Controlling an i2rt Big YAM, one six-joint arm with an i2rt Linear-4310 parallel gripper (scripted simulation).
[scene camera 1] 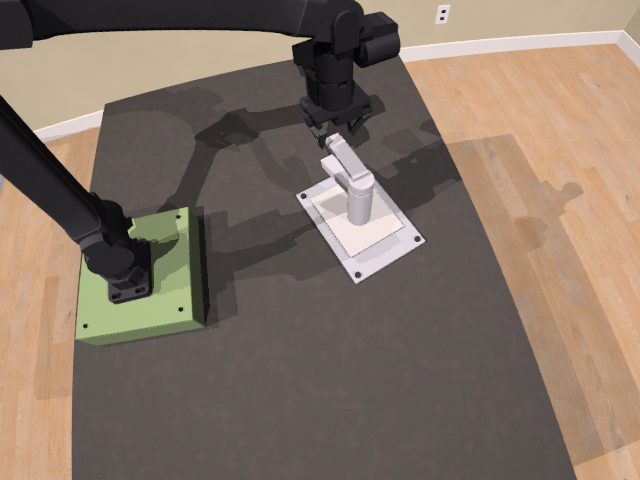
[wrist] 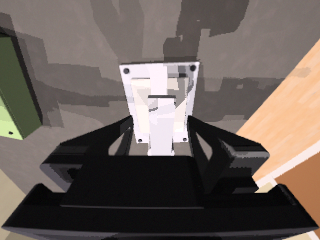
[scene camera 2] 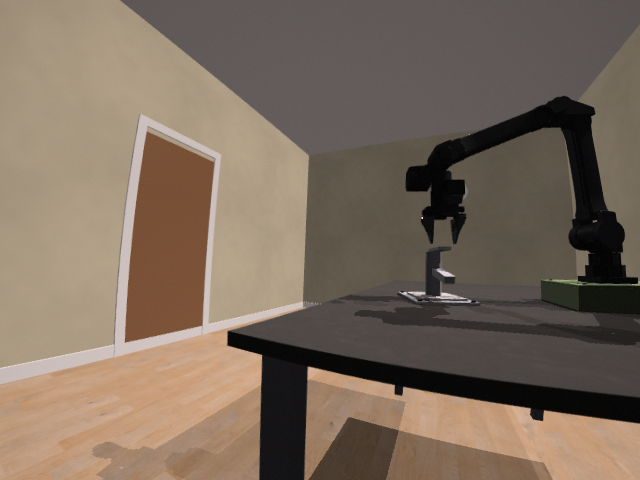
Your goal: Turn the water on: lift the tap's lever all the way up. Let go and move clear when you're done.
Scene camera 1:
my gripper: 336,140
lever: 341,150
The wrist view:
my gripper: 160,119
lever: 161,108
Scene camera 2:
my gripper: 443,243
